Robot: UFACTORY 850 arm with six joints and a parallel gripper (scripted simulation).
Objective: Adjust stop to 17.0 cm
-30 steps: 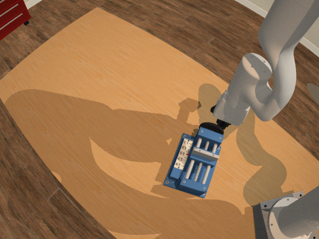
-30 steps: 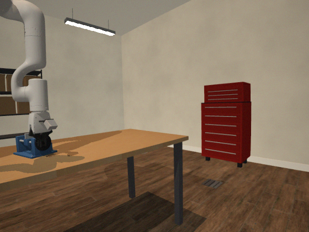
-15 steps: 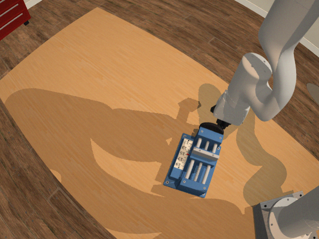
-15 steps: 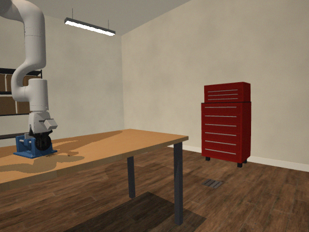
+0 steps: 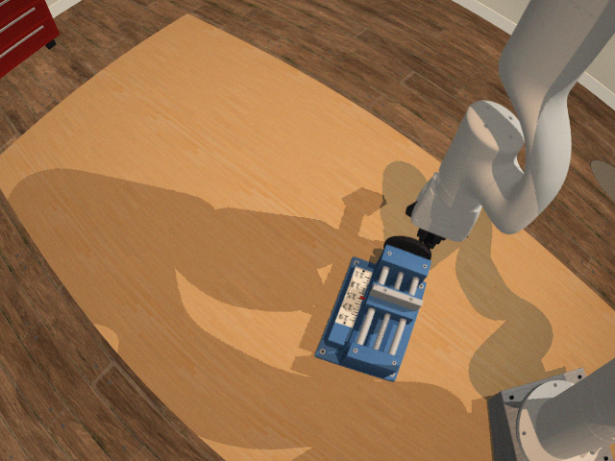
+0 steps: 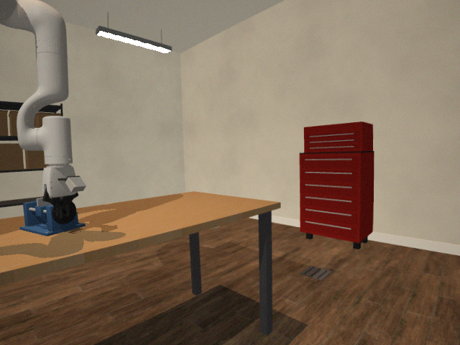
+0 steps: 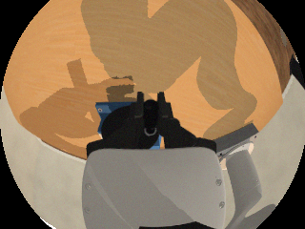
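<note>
My gripper is now 3 cm past the grey stop bar and 14 cm to the right of it. From my hand the other things lie so: black handwheel: 2 cm to the left.
</note>
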